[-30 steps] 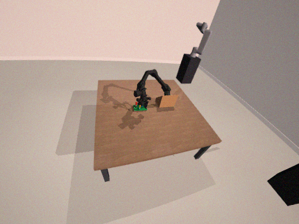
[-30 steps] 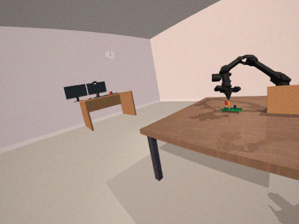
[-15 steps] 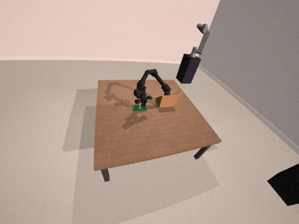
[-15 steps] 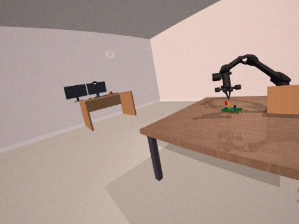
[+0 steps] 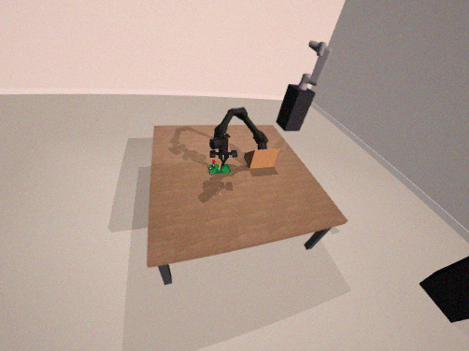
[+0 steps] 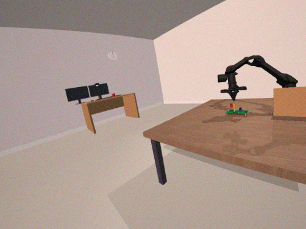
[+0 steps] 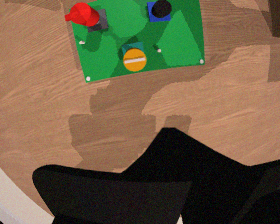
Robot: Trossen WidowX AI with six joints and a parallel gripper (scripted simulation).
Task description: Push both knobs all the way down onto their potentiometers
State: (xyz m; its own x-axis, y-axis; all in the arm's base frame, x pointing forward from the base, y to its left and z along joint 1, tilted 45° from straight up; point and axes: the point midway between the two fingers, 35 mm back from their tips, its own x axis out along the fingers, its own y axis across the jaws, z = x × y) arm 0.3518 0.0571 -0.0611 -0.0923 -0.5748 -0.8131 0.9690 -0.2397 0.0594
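My gripper tip is now 5 cm above the yellow knob, 4 cm to the left of it and 1 cm short of it. Also, from my gripper tip: red knob 9 cm to the right, 6 cm below, 4 cm ahead.
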